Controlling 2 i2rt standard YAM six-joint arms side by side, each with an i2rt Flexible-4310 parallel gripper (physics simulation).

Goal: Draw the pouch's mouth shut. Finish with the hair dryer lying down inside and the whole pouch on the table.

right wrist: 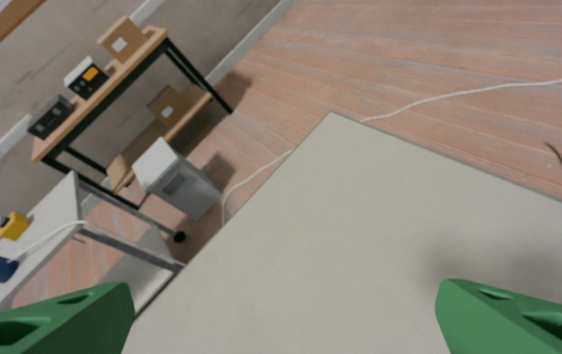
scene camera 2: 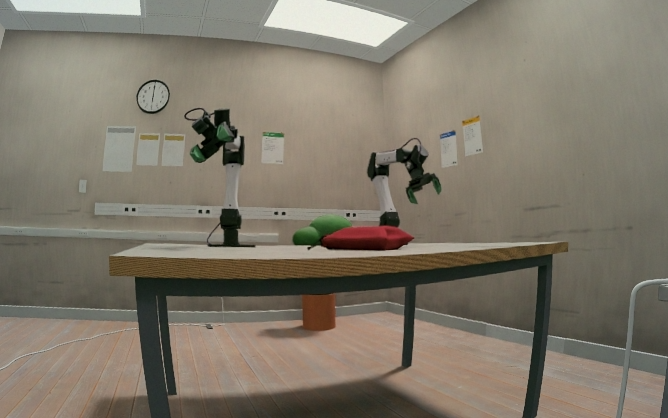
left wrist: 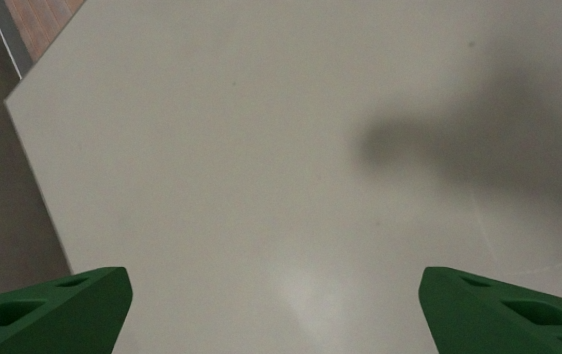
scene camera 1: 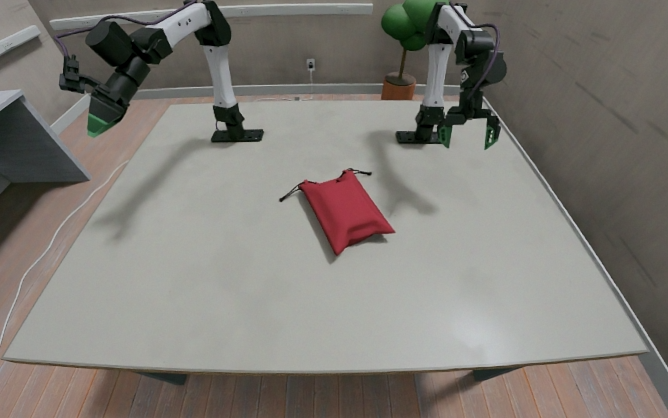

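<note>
A red pouch (scene camera 1: 346,210) (scene camera 2: 367,238) lies flat on the table (scene camera 1: 200,280) (scene camera 2: 300,269), its mouth toward the arm bases. Black cords with knotted ends stick out from both corners of the mouth, which looks gathered a little; how far it is shut I cannot tell. The hair dryer does not show; the pouch bulges slightly. My left gripper (scene camera 1: 467,141) (scene camera 2: 425,192) (left wrist: 275,279) is open and empty, raised at the right, away from the pouch. My right gripper (scene camera 2: 211,144) (right wrist: 284,294) is open and empty, raised over the table's left side in scene camera 1.
A wall runs close along the table's right side in scene camera 1. A grey cabinet (scene camera 1: 40,140) stands on the floor at the left. A potted plant (scene camera 1: 398,87) (scene camera 2: 319,312) stands behind the table. A shelf unit and a white cart show in the right wrist view.
</note>
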